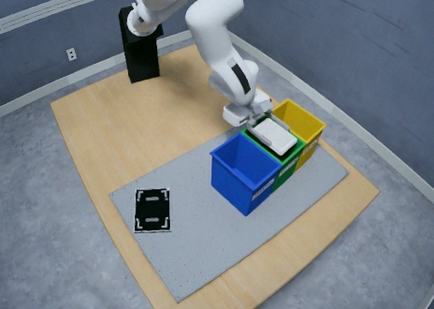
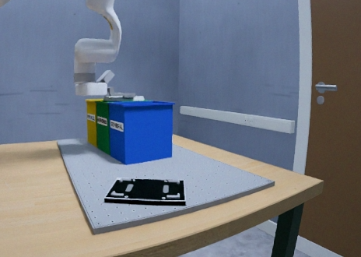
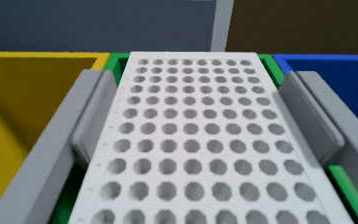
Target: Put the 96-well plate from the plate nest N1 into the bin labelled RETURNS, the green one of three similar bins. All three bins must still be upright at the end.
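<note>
Right now my hand is 1 cm above the white 96-well plate. The rest, counted from my hand: blue bin 13 cm to the right, 11 cm below; yellow bin 13 cm to the left, 11 cm below; green bin 11 cm below.
</note>
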